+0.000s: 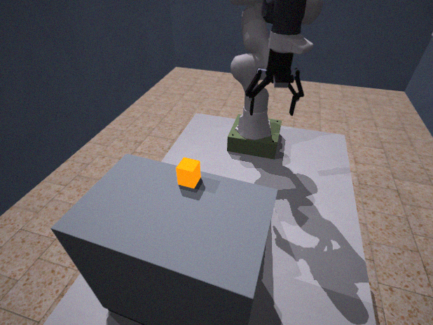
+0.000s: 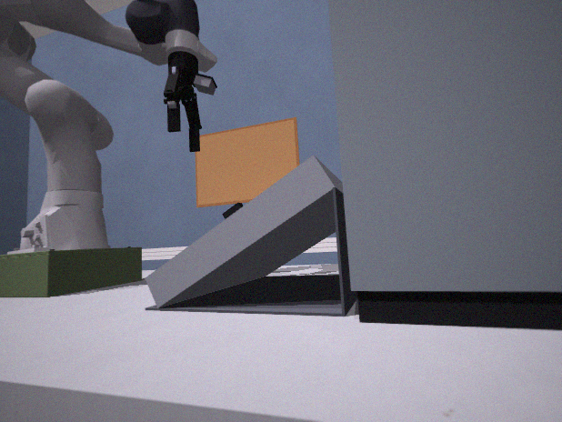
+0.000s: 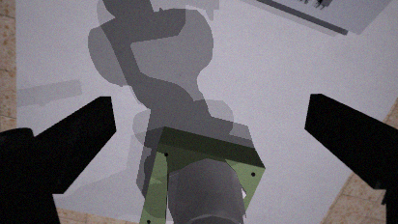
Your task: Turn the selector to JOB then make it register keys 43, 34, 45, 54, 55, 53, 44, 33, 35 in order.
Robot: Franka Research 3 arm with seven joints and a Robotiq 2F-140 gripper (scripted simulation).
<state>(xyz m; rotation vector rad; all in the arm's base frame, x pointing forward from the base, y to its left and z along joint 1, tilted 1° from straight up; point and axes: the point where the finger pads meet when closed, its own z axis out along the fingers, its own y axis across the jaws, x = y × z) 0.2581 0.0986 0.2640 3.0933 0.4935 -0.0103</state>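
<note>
Now: the key 44 27 cm ahead of my hand, 9 cm to the right of it and 25 cm below it. From my hand the other things lie so: key 73 (18 cm ahead, 5 cm to the right, 29 cm below); key 72 (18 cm ahead, 2 cm to the right, 29 cm below); key 62 (21 cm ahead, 2 cm to the right, 28 cm below).
</note>
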